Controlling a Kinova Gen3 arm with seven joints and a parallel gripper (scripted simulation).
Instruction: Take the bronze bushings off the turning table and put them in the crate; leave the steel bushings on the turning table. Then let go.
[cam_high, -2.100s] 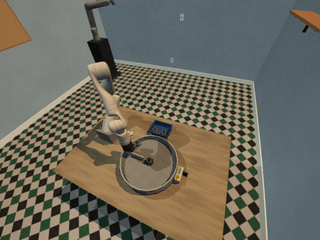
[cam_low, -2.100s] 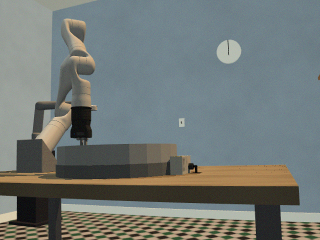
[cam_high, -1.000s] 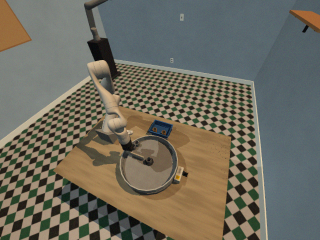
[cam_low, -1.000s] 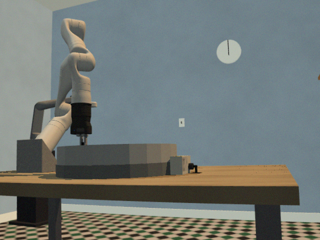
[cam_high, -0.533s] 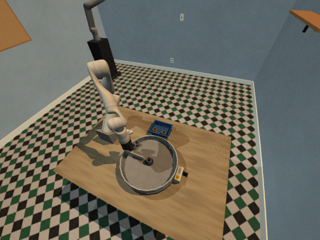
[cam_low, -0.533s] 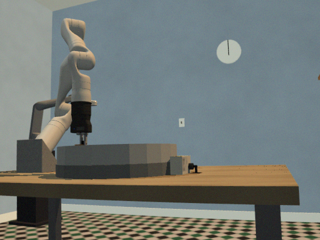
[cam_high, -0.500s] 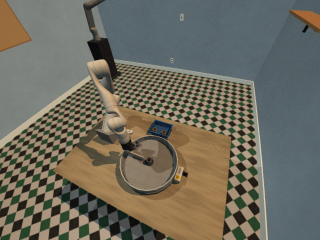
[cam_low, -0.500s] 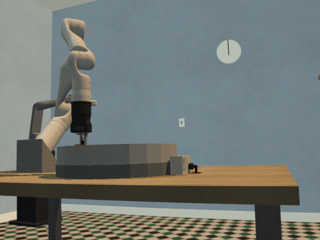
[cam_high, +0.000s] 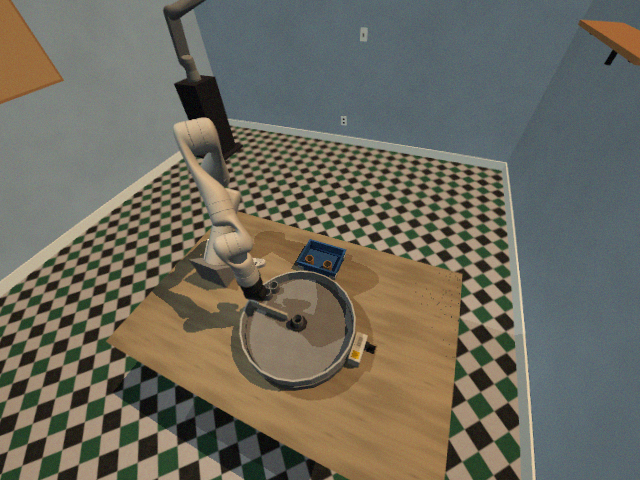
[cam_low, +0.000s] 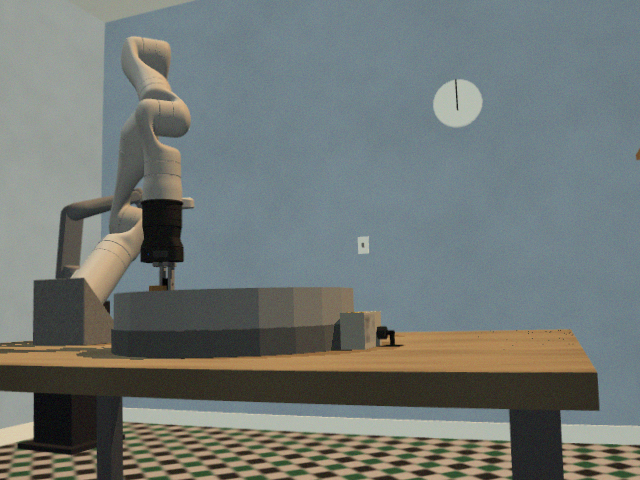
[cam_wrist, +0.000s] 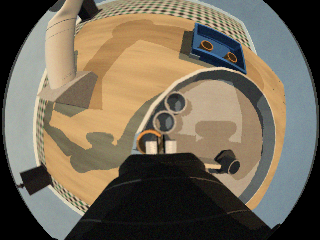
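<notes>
Now: hand 11 cm short of the blue crate, 31 cm to the right of it and 9 cm above it. Also, from my hand: grey turning table 17 cm ahead, 2 cm to the right, 6 cm below.
</notes>
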